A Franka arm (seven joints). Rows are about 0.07 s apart.
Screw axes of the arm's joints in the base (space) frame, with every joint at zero. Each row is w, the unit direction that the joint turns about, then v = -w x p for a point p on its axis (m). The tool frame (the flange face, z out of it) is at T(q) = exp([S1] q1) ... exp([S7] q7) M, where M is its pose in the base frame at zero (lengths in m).
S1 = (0, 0, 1, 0, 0, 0)
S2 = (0, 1, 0, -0.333, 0, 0)
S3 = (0, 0, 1, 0, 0, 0)
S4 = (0, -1, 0, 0.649, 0, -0.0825)
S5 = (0, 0, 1, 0, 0, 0)
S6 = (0, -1, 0, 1.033, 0, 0)
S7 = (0, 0, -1, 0, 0.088, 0)
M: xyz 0.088 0 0.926 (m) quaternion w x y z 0 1 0 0
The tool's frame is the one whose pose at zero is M.
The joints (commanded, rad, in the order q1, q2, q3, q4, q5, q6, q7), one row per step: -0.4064, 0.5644, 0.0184, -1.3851, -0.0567, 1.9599, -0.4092; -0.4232, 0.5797, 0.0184, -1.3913, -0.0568, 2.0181, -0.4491; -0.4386, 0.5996, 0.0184, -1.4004, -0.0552, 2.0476, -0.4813; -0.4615, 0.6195, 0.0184, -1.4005, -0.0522, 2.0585, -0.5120; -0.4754, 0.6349, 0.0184, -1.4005, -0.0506, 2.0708, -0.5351; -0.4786, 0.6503, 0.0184, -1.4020, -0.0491, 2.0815, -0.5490; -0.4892, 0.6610, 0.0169, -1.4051, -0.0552, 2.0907, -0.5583; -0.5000, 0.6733, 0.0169, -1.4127, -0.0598, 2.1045, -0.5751; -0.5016, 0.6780, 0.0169, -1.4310, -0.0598, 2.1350, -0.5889; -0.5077, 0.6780, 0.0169, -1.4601, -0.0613, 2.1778, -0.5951; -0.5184, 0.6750, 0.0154, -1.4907, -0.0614, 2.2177, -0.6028; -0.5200, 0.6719, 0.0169, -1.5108, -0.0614, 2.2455, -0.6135; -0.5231, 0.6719, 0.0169, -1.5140, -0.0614, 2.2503, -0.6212
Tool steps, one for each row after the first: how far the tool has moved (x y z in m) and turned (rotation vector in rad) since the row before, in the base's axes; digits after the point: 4 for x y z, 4 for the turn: 0.0007, -0.0130, -0.0087, -0.0134, -0.0323, 0.0256; -0.0025, -0.0107, -0.0160, 0.0011, 0.0004, 0.0174; -0.0056, -0.0154, -0.0134, 0.0061, 0.0085, 0.0069; -0.0031, -0.0095, -0.0100, 0.0027, 0.0030, 0.0089; -0.0003, -0.0023, -0.0109, 0.0042, 0.0054, 0.0104; -0.0038, -0.0079, -0.0084, -0.0033, 0.0072, 0.0007; -0.0041, -0.0068, -0.0112, -0.0003, 0.0078, 0.0088; -0.0014, -0.0002, -0.0091, -0.0027, -0.0064, 0.0136; -0.0040, -0.0024, -0.0095, -0.0064, -0.0118, 0.0029; -0.0068, -0.0056, -0.0082, -0.0058, -0.0104, -0.0022; -0.0018, 0.0010, -0.0043, -0.0039, -0.0097, 0.0116; -0.0013, -0.0017, -0.0010, -0.0009, -0.0010, 0.0048
